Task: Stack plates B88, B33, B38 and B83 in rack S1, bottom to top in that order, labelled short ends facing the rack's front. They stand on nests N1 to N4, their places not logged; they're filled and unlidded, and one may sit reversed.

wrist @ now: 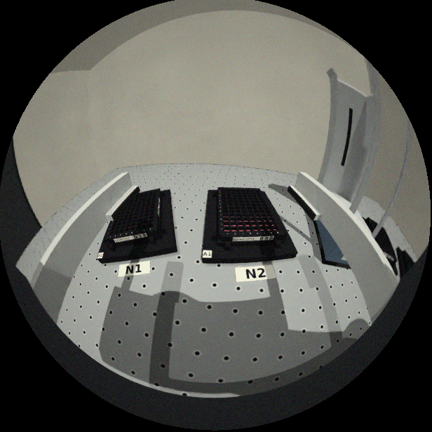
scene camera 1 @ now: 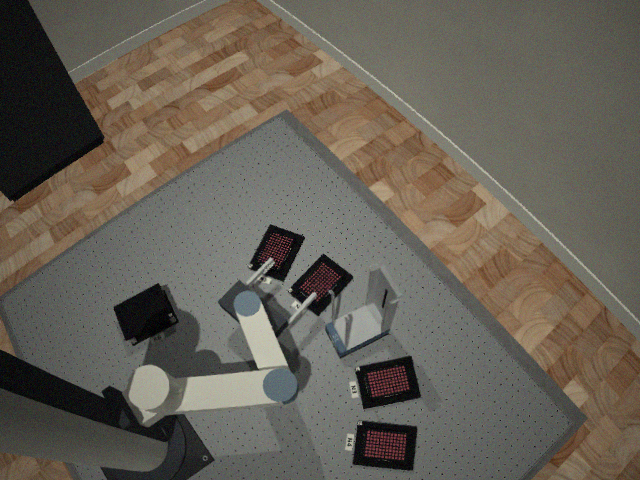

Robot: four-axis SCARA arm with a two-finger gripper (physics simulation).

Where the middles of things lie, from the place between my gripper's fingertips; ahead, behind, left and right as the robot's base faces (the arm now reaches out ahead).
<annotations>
Now: the nest N2 (scene camera 1: 348, 277) 90 mm below my hand, 70 mm ahead of it and 40 mm to the right of it. Also, from my hand: nest N1 (scene camera 1: 281, 276): 140 mm to the left, 90 mm below, 30 mm ahead; then nest N3 (scene camera 1: 366, 403): 390 mm to the right, 90 mm below, 30 mm ahead.
</annotations>
